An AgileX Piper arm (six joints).
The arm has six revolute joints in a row. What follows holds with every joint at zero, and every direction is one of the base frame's.
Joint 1 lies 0.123 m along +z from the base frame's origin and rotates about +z.
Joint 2 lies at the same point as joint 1 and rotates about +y.
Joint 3 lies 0.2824 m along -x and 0.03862 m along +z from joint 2 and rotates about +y.
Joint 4 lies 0.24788 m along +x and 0.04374 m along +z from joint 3 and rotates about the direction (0.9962, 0, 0.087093).
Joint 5 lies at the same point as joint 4 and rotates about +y.
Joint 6 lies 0.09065 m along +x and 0.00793 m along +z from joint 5 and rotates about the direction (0.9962, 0, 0.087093).
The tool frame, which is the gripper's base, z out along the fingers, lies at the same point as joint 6; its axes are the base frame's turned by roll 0, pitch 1.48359 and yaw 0 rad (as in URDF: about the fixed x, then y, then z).
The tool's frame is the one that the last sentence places.
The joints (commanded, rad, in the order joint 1, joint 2, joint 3, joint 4, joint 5, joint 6), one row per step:
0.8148 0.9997 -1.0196 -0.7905 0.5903 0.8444
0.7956 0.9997 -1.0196 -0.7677 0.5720 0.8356
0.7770 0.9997 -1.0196 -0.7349 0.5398 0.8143
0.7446 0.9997 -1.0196 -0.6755 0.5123 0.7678
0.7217 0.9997 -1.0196 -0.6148 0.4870 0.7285
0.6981 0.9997 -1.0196 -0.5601 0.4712 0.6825
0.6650 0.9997 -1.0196 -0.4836 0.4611 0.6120
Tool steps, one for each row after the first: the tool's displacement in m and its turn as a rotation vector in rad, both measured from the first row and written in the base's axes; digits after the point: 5 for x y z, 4 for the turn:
0.00171 -0.00135 0.00029 0.0164 0.0031 -0.0013
0.00303 -0.00146 0.00119 0.0356 0.0001 0.0117
0.00552 -0.00364 0.00122 0.0507 0.0064 0.0166
0.00687 -0.00441 0.00136 0.0737 0.0152 0.0265
0.00851 -0.00611 0.00122 0.0829 0.0213 0.0305
0.01082 -0.00923 0.00042 0.0864 0.0330 0.0307

